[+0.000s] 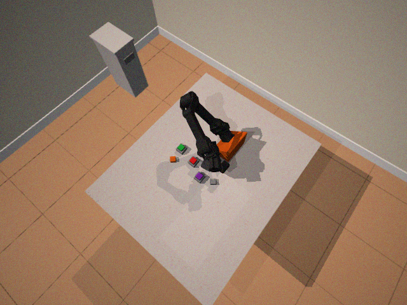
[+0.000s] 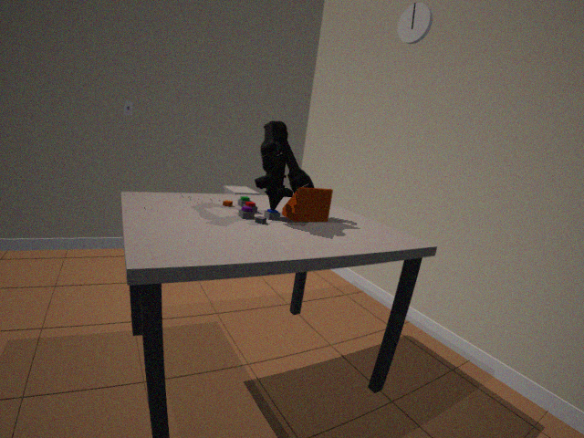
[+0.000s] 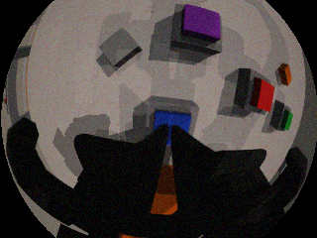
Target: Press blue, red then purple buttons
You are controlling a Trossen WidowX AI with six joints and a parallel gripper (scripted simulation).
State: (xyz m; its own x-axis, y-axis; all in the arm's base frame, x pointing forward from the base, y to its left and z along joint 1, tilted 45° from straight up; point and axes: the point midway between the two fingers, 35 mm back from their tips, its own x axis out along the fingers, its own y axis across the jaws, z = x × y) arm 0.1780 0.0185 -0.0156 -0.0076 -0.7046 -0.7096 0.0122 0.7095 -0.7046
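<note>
The blue button lies 10 mm below my gripper tip. Round my gripper tip: small grey block: 80 mm ahead, 60 mm to the left, 20 mm below; purple button: 100 mm ahead, 20 mm to the right; red button: 110 mm to the right, 50 mm ahead.
</note>
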